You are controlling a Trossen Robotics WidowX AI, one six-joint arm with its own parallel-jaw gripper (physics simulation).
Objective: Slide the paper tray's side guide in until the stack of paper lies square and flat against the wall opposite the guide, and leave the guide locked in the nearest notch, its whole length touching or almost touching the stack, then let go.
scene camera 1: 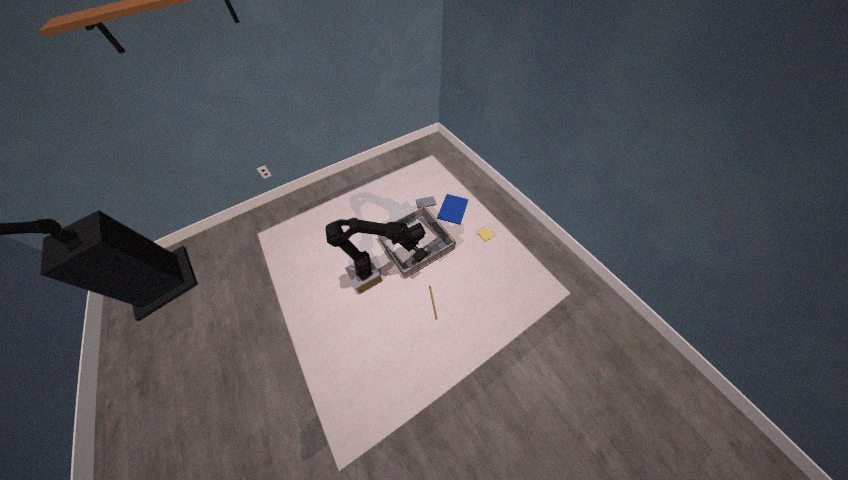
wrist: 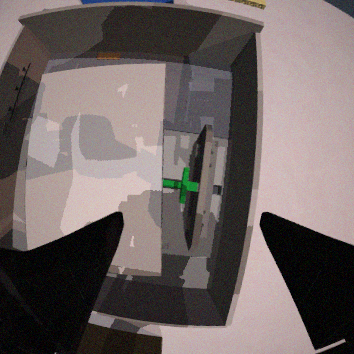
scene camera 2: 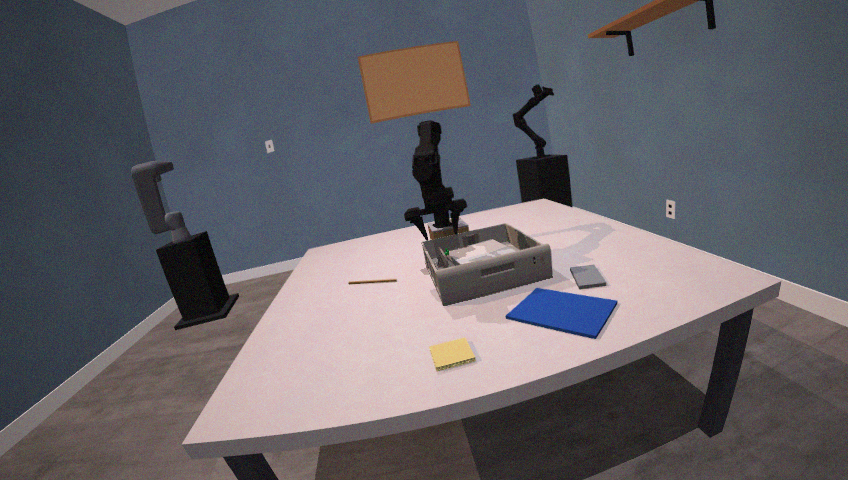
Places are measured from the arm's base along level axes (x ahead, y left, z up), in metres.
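Pixels of known places: gripper, fingertip midpoint: (scene camera 1: pixel 416 250) (wrist: pixel 192 219) (scene camera 2: pixel 441 237); arm's base, link origin: (scene camera 1: pixel 364 273) (scene camera 2: pixel 442 225).
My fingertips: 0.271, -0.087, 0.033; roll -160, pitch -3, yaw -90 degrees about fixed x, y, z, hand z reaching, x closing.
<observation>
Ahead of a thing's pixels: the offset from my fingertips to its top centre, as dx, dy, dz. "spot": to the spot under its first point.
The grey paper tray @(+0.064, +0.087, -0.020) (scene camera 1: pixel 432 265) (scene camera 2: pixel 464 286) (wrist: pixel 245 175) stands on the table. The white paper stack @(+0.046, +0.111, -0.075) (scene camera 2: pixel 482 248) (wrist: pixel 100 165) lies flat inside it, at the left in the wrist view, with a narrow strip between it and the left wall. The side guide @(+0.020, -0.004, -0.034) (wrist: pixel 204 192) is an upright grey plate near the right wall, with a green tab @(spot: +0.020, -0.003, -0.044) (wrist: pixel 189 186) facing the stack. A clear gap parts the plate from the stack. My gripper (scene camera 2: pixel 441 236) (wrist: pixel 192 219) is open and empty, above the tray, its fingertips left and right of the guide in the wrist view. Notches are not readable.
A blue folder @(+0.411, +0.129, -0.108) (scene camera 1: pixel 452 209) (scene camera 2: pixel 562 312) and a small grey box @(+0.315, +0.284, -0.106) (scene camera 1: pixel 425 202) (scene camera 2: pixel 587 275) lie near the tray. A yellow pad @(+0.419, -0.139, -0.104) (scene camera 1: pixel 486 233) (scene camera 2: pixel 452 354) lies farther off. A pencil @(-0.093, -0.233, -0.109) (scene camera 1: pixel 433 302) (scene camera 2: pixel 372 281) lies on the tray's guide side.
</observation>
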